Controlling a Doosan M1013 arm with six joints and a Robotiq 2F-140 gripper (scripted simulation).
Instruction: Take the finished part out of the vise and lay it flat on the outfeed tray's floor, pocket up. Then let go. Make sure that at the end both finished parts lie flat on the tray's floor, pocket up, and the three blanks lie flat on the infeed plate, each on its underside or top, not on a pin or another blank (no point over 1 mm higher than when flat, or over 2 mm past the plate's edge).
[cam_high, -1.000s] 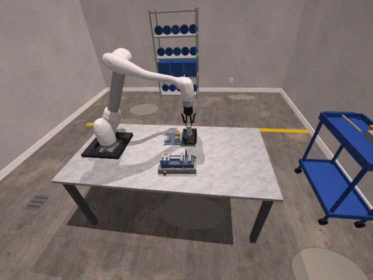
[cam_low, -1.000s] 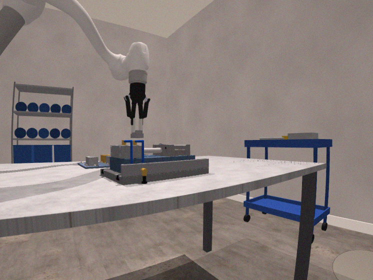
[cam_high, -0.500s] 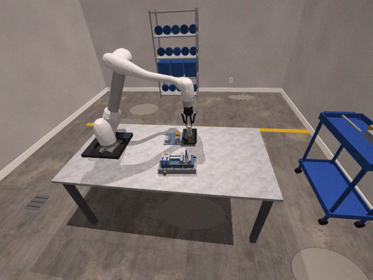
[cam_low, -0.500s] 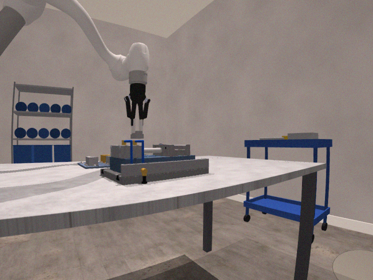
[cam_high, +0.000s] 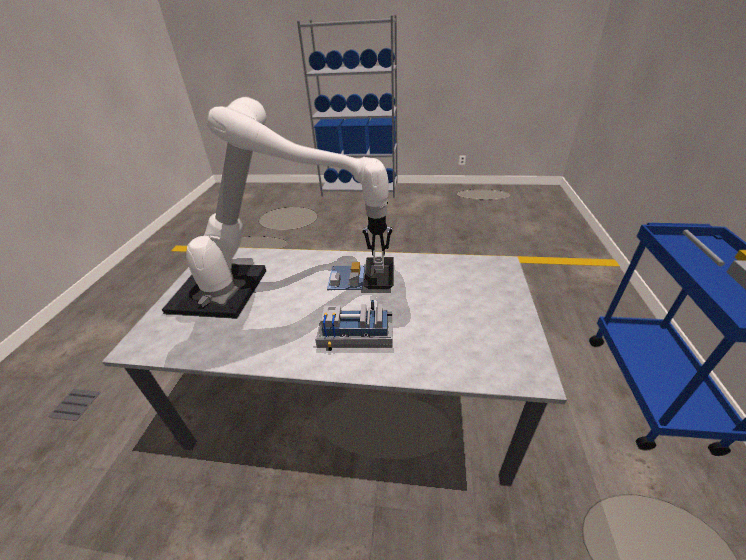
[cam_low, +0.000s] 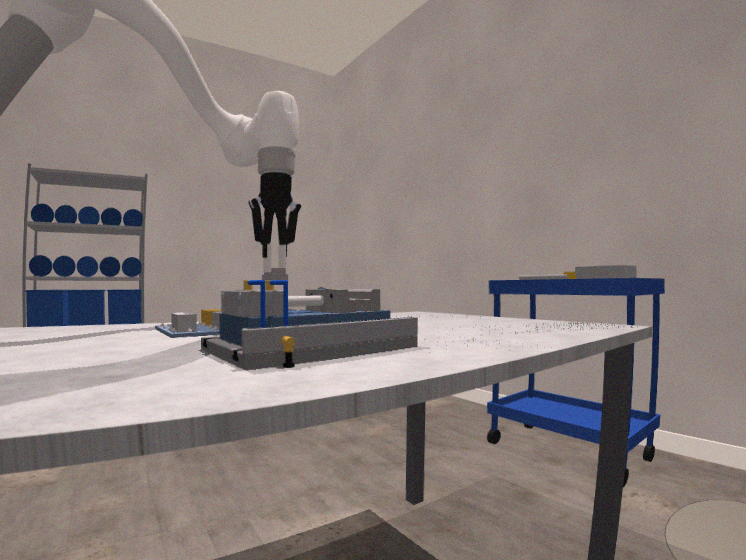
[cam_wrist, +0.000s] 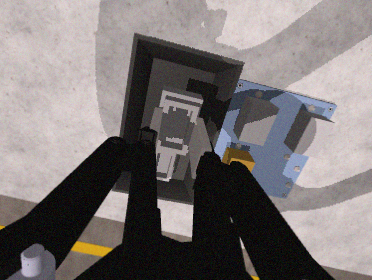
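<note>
Now: hand 140 mm above the grey block, 120 mm past it and 30 mm to the left of it. From my hand the other things lie so: blue fixture plate 170 mm behind, 160 mm below; yellow block 140 mm below, 140 mm behind, 60 mm to the left.
</note>
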